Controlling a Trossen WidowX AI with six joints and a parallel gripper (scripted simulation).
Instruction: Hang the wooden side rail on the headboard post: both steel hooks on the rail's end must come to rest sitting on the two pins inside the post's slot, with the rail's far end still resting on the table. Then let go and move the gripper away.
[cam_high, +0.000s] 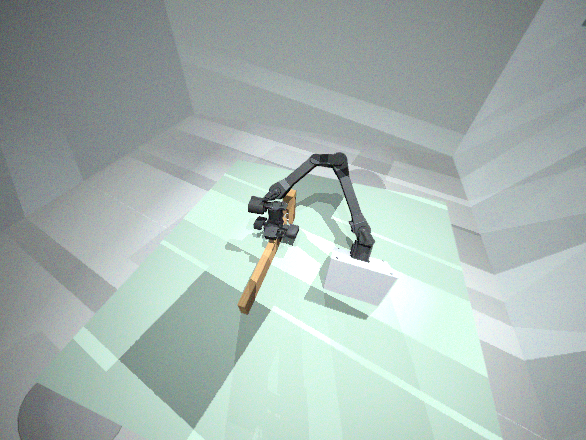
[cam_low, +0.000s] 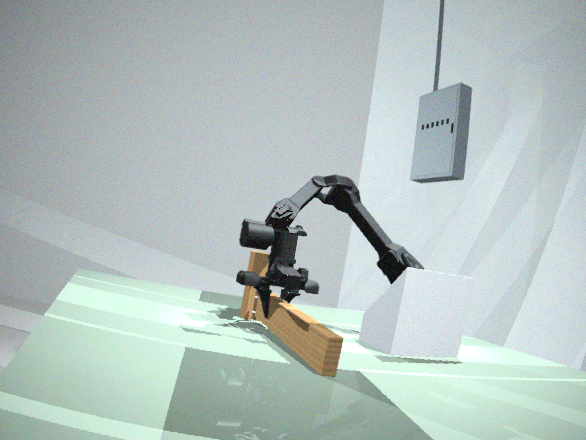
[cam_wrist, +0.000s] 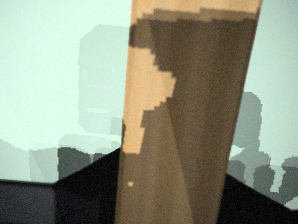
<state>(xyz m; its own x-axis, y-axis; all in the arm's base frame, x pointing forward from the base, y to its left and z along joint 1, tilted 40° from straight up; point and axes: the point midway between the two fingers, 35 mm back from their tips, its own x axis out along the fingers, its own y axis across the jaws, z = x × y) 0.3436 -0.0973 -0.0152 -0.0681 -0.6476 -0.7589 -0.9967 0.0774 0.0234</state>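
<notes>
Right now my gripper tip is 160 mm to the left of the headboard post, 40 mm below it and 10 mm past it.
</notes>
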